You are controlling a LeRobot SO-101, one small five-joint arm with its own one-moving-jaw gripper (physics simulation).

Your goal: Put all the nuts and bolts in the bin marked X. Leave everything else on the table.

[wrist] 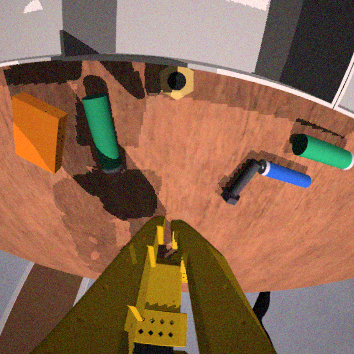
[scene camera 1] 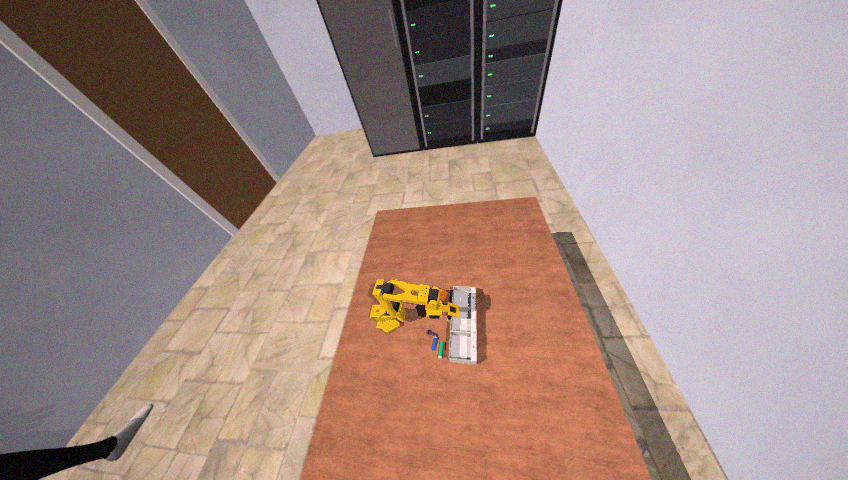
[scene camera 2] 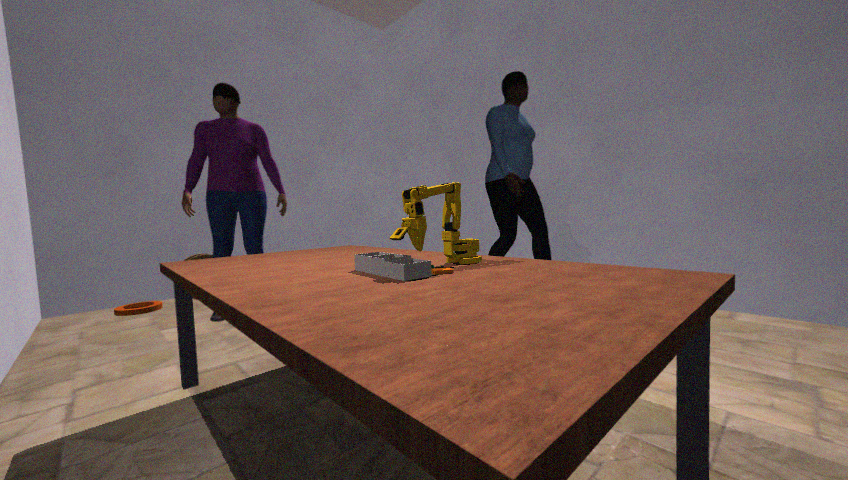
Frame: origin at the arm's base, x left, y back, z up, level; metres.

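Where they show: hand, tool point: point(wrist: 163, 226) point(scene camera 1: 434, 314) point(scene camera 2: 419, 249); arm's base, link origin: point(wrist: 162, 254) point(scene camera 1: 395, 317) point(scene camera 2: 459, 262).
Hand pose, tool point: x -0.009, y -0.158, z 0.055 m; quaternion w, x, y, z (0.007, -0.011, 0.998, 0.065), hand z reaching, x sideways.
Things, the pixels of their centre, and the offset from my tool point.
- brass hex nut, body centre: point(wrist: 176, 79) dy -0.048, dx +0.000, dz -0.051 m
- grey bin tray, body centre: point(scene camera 2: 390, 264) point(scene camera 1: 463, 321) dy -0.099, dx -0.013, dz -0.032 m
- black bolt-like piece, body centre: point(wrist: 241, 180) point(scene camera 1: 432, 333) dy +0.013, dx -0.049, dz -0.050 m
- orange block, body centre: point(wrist: 37, 135) point(scene camera 2: 441, 270) dy -0.014, dx +0.100, dz -0.050 m
- blue cylinder, body centre: point(wrist: 285, 174) point(scene camera 1: 434, 343) dy +0.004, dx -0.081, dz -0.050 m
A brass hex nut point(wrist: 177, 94) lies on the table close to the grey bin tray point(scene camera 1: 464, 360) point(scene camera 2: 386, 270) point(wrist: 125, 57). A black bolt-like piece point(wrist: 242, 180) point(scene camera 1: 429, 332) lies on the table, its thin end by a blue cylinder. The tray has several compartments; no X mark can be made out, and their contents are not clear. My gripper point(scene camera 2: 420, 246) point(wrist: 167, 221) is shut and empty, pointing down above the table on the arm's side of the tray. In the wrist view its tips lie below the nut and left of the black piece.
A green cylinder point(wrist: 101, 130) and an orange block point(wrist: 37, 132) point(scene camera 2: 443, 270) lie left of the nut in the wrist view. The blue cylinder point(wrist: 287, 175) point(scene camera 1: 435, 343) and another green cylinder point(wrist: 326, 152) point(scene camera 1: 440, 349) lie at right. The tray wall borders them. Two people stand behind the table.
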